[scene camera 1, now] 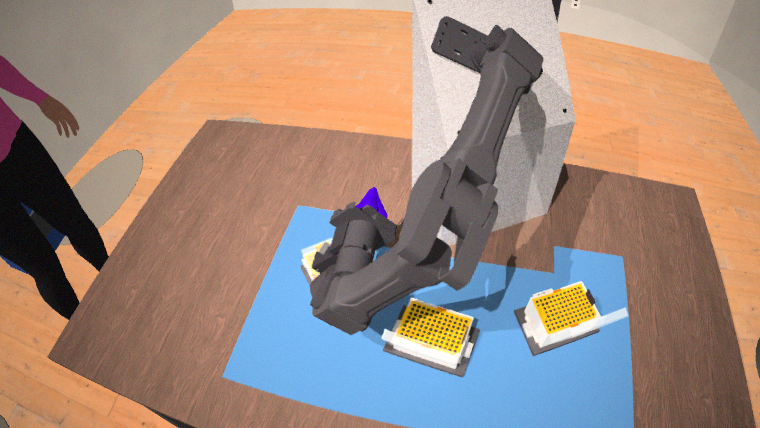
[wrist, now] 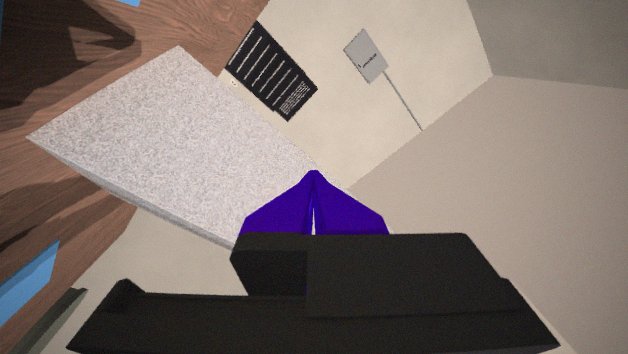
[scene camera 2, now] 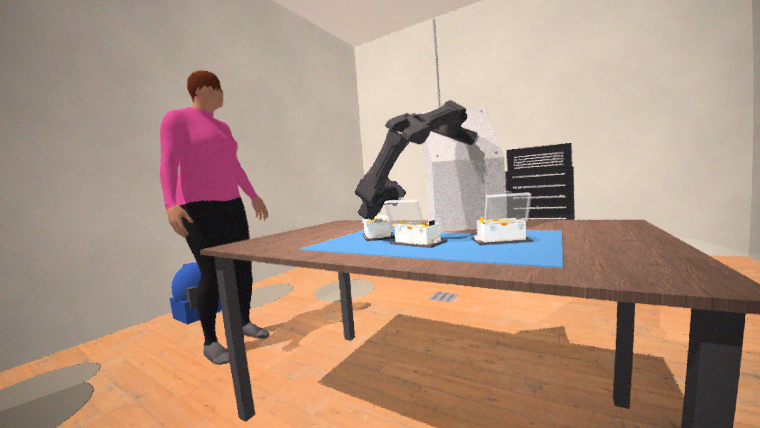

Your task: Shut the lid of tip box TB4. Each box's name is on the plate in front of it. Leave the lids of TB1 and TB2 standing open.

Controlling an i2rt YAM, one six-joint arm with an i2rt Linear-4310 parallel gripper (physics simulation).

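Places are measured from the arm's base along level axes (x ahead, y right, z down), in millimetres.
Pixels of known places: gripper, fingertip midpoint: (scene camera 1: 372,189) (wrist: 313,177) (scene camera 2: 400,189); arm's base, link origin: (scene camera 1: 485,56) (scene camera 2: 451,131).
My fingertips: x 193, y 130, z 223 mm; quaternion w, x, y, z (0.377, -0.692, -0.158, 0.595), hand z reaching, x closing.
For each thing: its top centre in the pictures, then the offset to it from my fingertips. Level surfaces: height alone.
- left box, top centre: (scene camera 1: 338,261) (scene camera 2: 379,216) dx +116, dy +13, dz +94 mm
- middle box, top centre: (scene camera 1: 436,320) (scene camera 2: 419,222) dx +138, dy -202, dz +106 mm
- right box, top centre: (scene camera 1: 564,300) (scene camera 2: 498,218) dx -1, dy -407, dz +106 mm
- blue mat, surface height: dz +172 mm
- brown table, surface height: dz +175 mm
Three white tip boxes with yellow racks stand on dark bases; I cannot read their name plates. The left box (scene camera 1: 311,260) (scene camera 2: 377,229) is largely hidden by my arm in scene camera 1. Its rack looks pale there, as through a clear lid; I cannot tell how far its lid is down. The middle box (scene camera 1: 433,326) (scene camera 2: 417,233) and the right box (scene camera 1: 564,309) (scene camera 2: 500,231) have clear lids standing open. My gripper (scene camera 1: 374,192) (wrist: 313,177) is shut and empty, its purple fingertips together. It points away from the boxes, above the mat's back left edge.
The boxes stand on a blue mat (scene camera 1: 319,366) (scene camera 2: 542,255) on a brown table (scene camera 1: 159,255) (scene camera 2: 611,249). A speckled grey pedestal (scene camera 1: 537,159) (scene camera 2: 446,186) (wrist: 165,135) rises behind the mat. A person (scene camera 1: 31,207) (scene camera 2: 204,154) stands beyond the table's left side.
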